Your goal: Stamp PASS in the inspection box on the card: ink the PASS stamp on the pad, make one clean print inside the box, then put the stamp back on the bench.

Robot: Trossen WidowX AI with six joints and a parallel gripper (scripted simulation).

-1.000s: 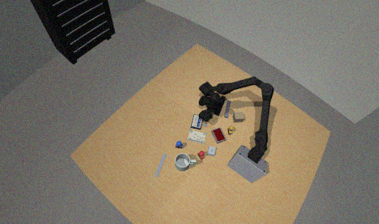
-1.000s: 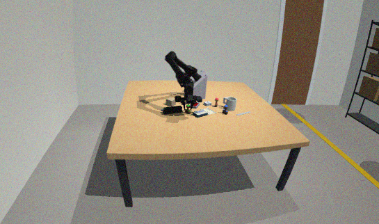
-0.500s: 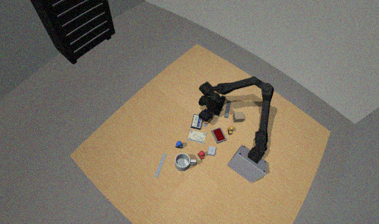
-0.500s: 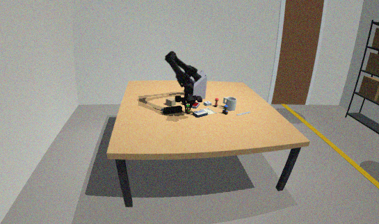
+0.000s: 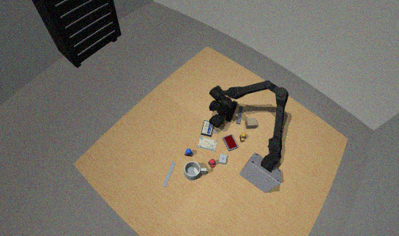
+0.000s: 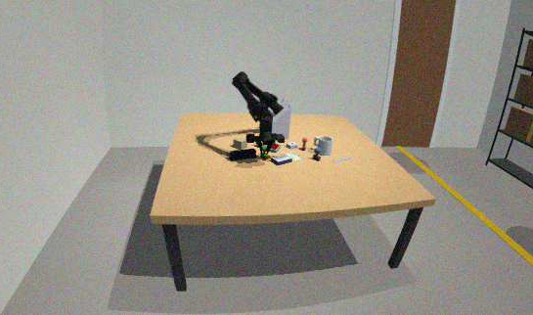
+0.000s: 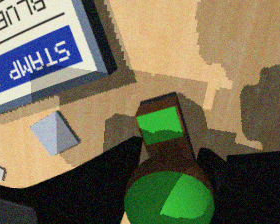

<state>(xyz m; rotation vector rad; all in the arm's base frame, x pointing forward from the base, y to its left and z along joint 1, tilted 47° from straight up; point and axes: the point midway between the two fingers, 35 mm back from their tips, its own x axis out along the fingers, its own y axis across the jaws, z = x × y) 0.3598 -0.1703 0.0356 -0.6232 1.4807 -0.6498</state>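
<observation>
Now: gripper tip 120 mm past the red ink pad, 70 mm to the right of it and 20 mm above it. Round my gripper tip: yellow stamp (160 mm behind, 10 mm to the left, 10 mm below); then green-knobbed stamp (right at my gripper tip); then blue stamp pad tin (40 mm ahead, 80 mm to the left, 10 mm below).
</observation>
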